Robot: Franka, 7 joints.
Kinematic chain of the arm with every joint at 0, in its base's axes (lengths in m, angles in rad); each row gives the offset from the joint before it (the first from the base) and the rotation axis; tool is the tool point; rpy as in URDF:
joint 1: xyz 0 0 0.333 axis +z
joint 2: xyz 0 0 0 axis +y
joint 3: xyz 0 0 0.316 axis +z
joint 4: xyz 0.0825 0 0 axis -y
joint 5: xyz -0.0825 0 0.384 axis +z
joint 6: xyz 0 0 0 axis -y
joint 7: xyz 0.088 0 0 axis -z
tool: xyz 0 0 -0.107 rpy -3.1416 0 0
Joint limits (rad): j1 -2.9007..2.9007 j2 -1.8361..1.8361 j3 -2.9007..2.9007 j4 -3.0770..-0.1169 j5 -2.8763..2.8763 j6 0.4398..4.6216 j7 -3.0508..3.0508
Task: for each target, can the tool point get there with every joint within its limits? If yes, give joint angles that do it. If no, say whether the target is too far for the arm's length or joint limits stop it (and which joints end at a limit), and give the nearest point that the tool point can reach.
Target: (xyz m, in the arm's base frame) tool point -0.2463 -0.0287 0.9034
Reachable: yes | joints 2.3319 -0.5427 0.7378 -1.5208 -1.5318 0.7632 -1.5850
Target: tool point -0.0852 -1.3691 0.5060
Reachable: no: too far | nearest point -0.0529 -0.8495 0.4403 | short by 0.525 m
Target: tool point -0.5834 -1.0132 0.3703
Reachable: no: too far | nearest point -0.4279 -0.7431 0.3604 | short by 0.312 m
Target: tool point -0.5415 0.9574 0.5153
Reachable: no: too far | nearest point -0.4167 0.7367 0.4733 | short by 0.257 m
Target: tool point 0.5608 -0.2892 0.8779
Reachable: yes | joints -1.2168 0.7721 1.7188 -0.9798 0.2880 2.8929 0.4972
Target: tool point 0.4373 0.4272 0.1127
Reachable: yes | joints 0.5242 0.9388 0.0692 -1.6006 -1.8848 3.5007 -0.5718
